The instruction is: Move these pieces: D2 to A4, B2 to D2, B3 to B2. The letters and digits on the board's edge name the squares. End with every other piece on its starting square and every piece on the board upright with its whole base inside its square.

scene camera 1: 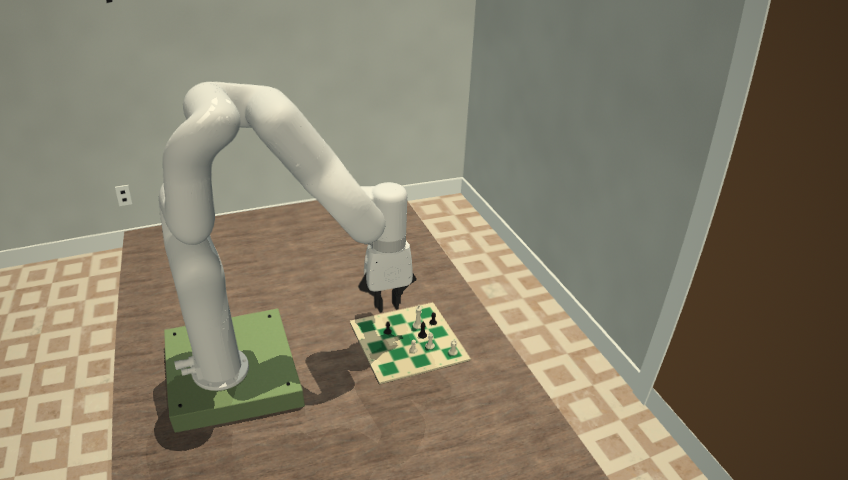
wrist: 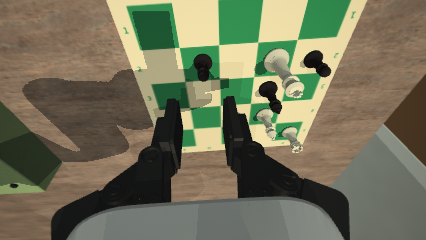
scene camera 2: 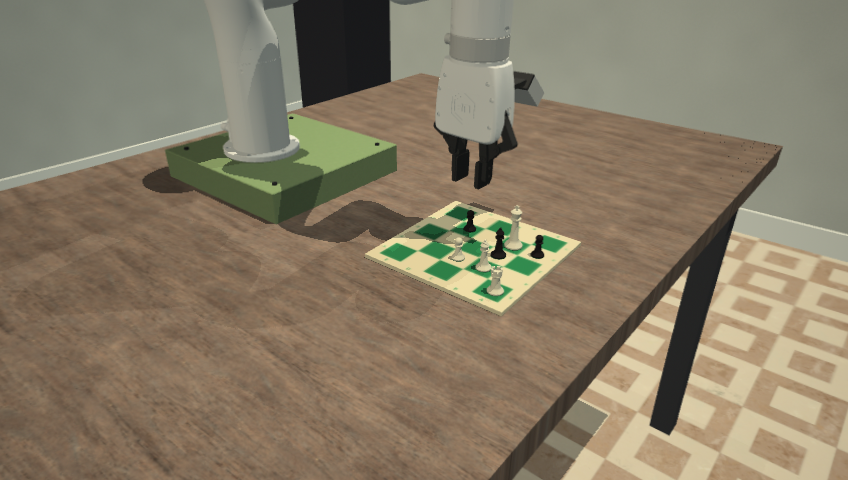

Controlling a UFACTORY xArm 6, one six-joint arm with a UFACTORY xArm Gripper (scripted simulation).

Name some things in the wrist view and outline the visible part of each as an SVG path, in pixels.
My gripper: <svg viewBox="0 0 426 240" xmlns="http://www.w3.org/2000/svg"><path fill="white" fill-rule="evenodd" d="M349 202L342 192L306 178L302 179L294 171L266 155L263 146L252 139L246 114L238 114L234 96L226 96L223 99L222 126L227 166L230 166L231 171L237 174L238 198L171 202L171 178L177 174L178 169L181 167L183 123L179 101L167 99L164 117L157 118L151 146L144 148L139 153L138 161L107 183L103 190L94 191L60 208L51 220L51 240L350 240Z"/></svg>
A white king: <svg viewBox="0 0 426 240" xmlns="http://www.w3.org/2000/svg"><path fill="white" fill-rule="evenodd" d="M272 49L264 58L266 70L277 73L282 80L282 87L288 97L300 98L303 95L304 85L299 82L297 76L291 74L288 68L288 52L283 48Z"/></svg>
